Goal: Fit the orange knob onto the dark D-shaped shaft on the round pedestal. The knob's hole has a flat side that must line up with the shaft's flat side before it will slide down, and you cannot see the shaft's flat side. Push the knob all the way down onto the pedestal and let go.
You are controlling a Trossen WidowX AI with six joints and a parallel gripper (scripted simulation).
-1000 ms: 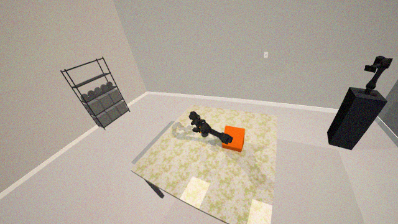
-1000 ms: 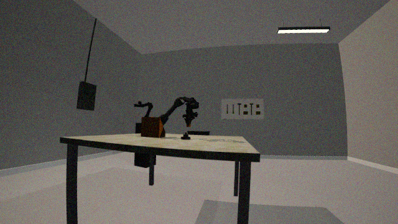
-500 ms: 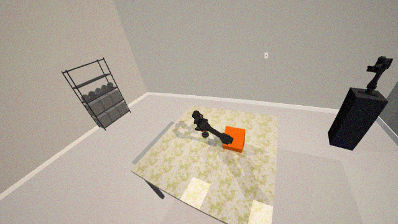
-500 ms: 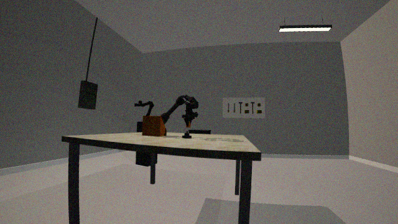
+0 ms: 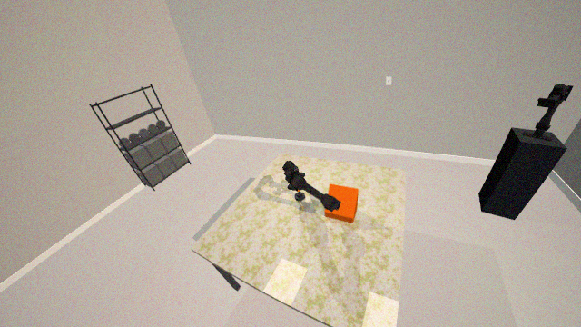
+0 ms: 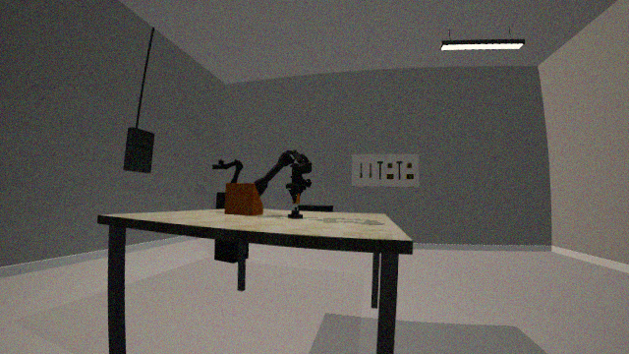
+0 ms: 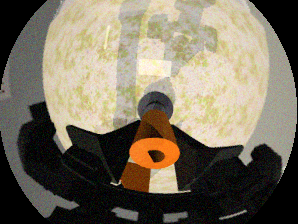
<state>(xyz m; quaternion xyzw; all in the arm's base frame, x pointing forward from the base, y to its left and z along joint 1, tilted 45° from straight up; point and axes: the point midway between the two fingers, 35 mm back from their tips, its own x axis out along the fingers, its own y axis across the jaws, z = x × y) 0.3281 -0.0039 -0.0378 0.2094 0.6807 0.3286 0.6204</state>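
Now: gripper tip 60 mm above the dark pedestal. From my gripper tip the other things lie so: orange knob (20 mm above).
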